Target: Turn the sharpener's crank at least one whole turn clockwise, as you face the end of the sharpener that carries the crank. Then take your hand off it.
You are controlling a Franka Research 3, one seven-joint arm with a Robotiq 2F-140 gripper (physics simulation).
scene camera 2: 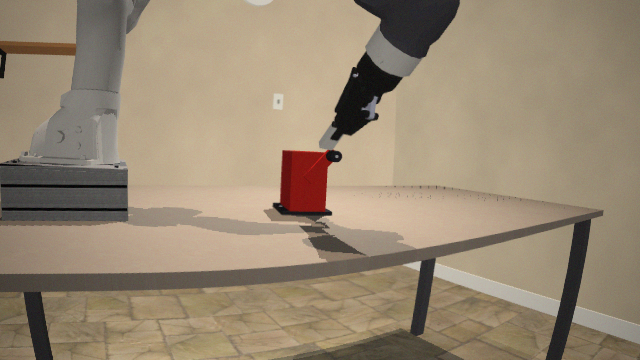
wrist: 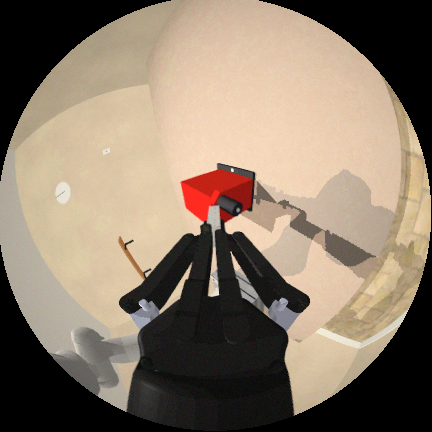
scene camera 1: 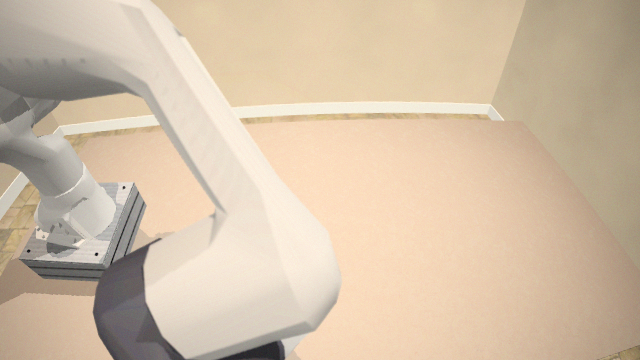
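Note:
The red box-shaped sharpener (scene camera 2: 304, 185) (wrist: 217, 184) stands upright on its black base plate (scene camera 2: 287, 210) (wrist: 240, 171) on the table. Its red crank arm (scene camera 2: 317, 164) points up and to the right in scene camera 2, with the black knob (scene camera 2: 334, 156) (wrist: 229, 205) at the body's upper right corner. My gripper (scene camera 2: 327, 146) (wrist: 213, 213) is shut and empty. Its fingertips are just above and left of the knob in scene camera 2, and beside it in the wrist view; whether they touch it I cannot tell. In scene camera 1 my arm hides the sharpener and the gripper.
The table (scene camera 1: 450, 225) (scene camera 2: 200, 250) (wrist: 280, 100) carries the arm's grey base block (scene camera 1: 125, 225) (scene camera 2: 64, 192), left of the sharpener in scene camera 2. A wooden shelf (scene camera 2: 40, 48) (wrist: 131, 257) is on the wall.

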